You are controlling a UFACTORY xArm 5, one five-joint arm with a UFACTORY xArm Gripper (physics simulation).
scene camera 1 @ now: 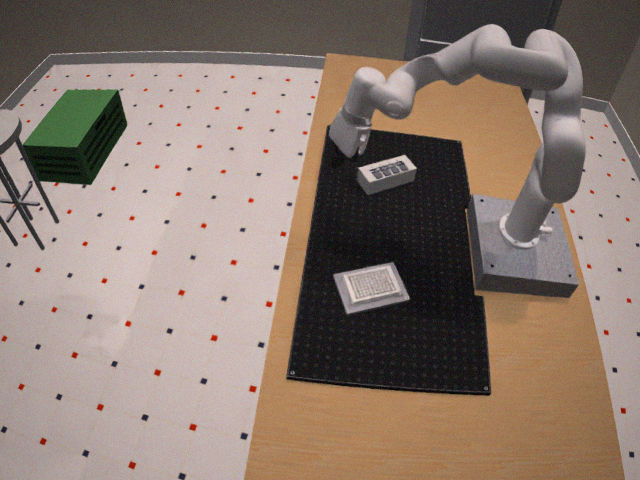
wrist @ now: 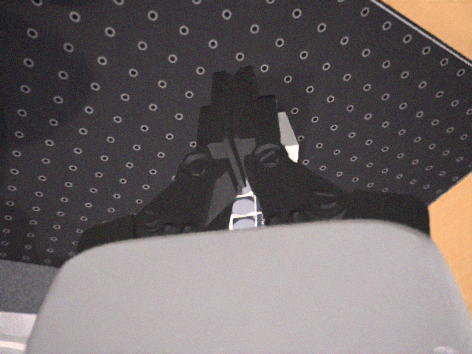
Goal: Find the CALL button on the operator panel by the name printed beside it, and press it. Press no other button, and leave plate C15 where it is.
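Seen in the pictures: gripper, fingertip midpoint: (scene camera 1: 336,165) (wrist: 240,96); arm's base, link origin: (scene camera 1: 518,232) (wrist: 0,351).
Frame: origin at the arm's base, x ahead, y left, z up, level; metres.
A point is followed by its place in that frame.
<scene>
The operator panel (scene camera 1: 387,182) @(x 0.356, y -0.209, z -0.029 m) (wrist: 288,131) @(x 0.441, y -0.240, z -0.026 m) is a pale box with a row of dark-labelled buttons on top. In the wrist view the fingers hide most of it. Two round grey buttons (wrist: 244,206) @(x 0.361, y -0.226, z -0.003 m) show between the finger linkages, but their printed names are not readable, so I cannot tell which is CALL. My gripper (scene camera 1: 337,159) @(x 0.517, y -0.147, z 0.088 m) (wrist: 240,96) @(x 0.517, y -0.147, z 0.088 m) is shut and empty, pointing down above the mat. In the scene view it is left of the panel's left end, apart from it. Plate C15 (scene camera 1: 371,284) @(x 0.431, y 0.152, z -0.035 m), white with a grid, lies flat on a grey base nearer the camera.
The black perforated mat (scene camera 1: 392,351) @(x 0.390, y 0.327, z -0.058 m) (wrist: 125,95) @(x 0.416, y -0.098, z -0.058 m) lies on the wooden table (scene camera 1: 413,434) @(x 0.355, y 0.530, z -0.071 m) (wrist: 457,240) @(x 0.299, y -0.644, z -0.071 m). The arm's grey base block (scene camera 1: 527,273) @(x 0.015, y 0.144, z 0.000 m) stands at the mat's right edge. A green crate (scene camera 1: 72,124) and a stool (scene camera 1: 7,126) stand on the floor at left.
</scene>
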